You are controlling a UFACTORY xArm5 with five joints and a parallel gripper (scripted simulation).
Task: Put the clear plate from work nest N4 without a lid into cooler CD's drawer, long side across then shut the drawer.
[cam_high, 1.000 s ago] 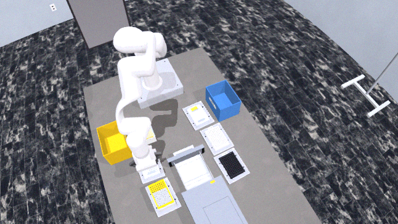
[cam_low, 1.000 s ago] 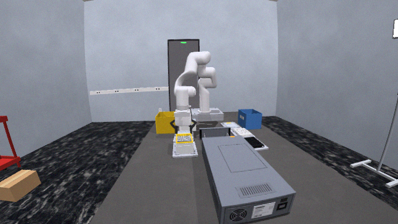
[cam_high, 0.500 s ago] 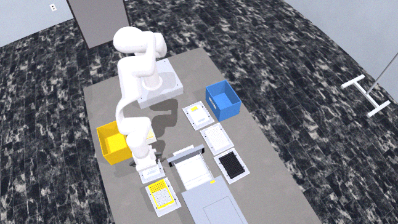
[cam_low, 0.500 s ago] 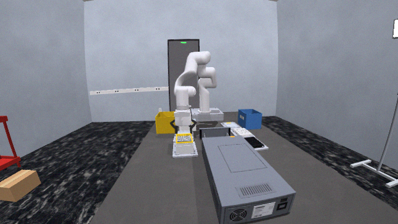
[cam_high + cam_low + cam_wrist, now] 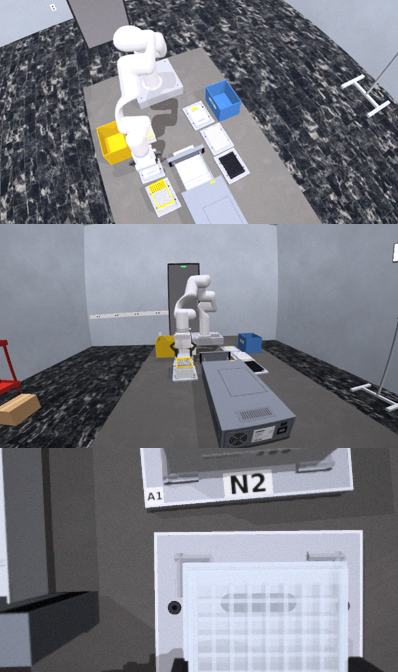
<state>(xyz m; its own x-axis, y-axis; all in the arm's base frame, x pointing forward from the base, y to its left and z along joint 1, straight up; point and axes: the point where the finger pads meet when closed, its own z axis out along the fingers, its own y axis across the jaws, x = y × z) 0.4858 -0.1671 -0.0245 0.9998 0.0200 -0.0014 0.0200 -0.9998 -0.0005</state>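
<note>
The work nest N4 is 4 cm below my hand. The rest, counted from my hand: clear plate: 1 cm below; then yellow bin: 17 cm behind, 14 cm to the right; then yellow-framed rack: 17 cm ahead, 1 cm to the left, 1 cm above.
</note>
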